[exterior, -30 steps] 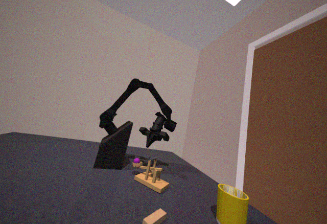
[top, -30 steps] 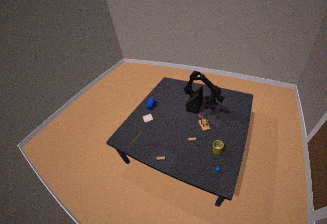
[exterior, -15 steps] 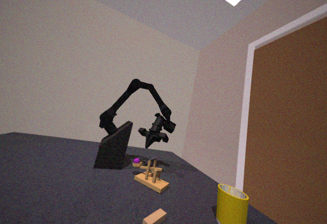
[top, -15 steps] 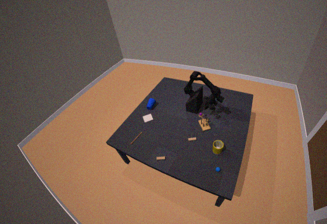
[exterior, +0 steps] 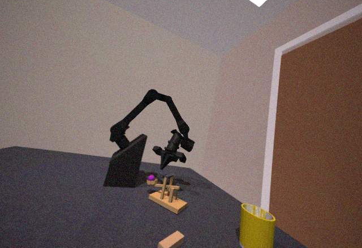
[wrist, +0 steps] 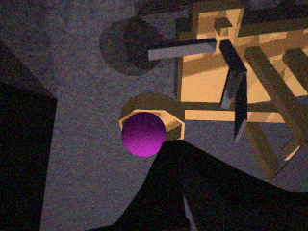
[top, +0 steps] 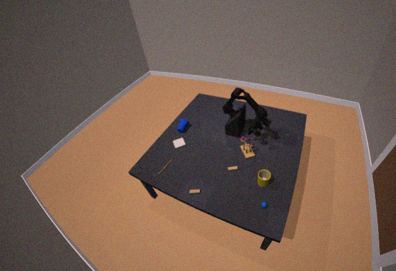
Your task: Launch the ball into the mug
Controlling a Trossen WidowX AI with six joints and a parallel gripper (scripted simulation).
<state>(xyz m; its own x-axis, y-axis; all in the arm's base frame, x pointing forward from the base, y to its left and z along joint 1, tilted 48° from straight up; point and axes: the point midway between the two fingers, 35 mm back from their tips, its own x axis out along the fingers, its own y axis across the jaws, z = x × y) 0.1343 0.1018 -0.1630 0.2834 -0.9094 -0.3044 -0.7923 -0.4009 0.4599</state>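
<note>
Right now the purple ball is 4 cm to the right of my gripper tip, 4 cm below it and 2 cm ahead of it. The rest, counted from my gripper tip: blue ball: 53 cm ahead, 28 cm to the left, 8 cm below; yellow mug: 35 cm ahead, 22 cm to the left, 7 cm below; catapult: 6 cm ahead, 5 cm below, 1 cm to the left.
</note>
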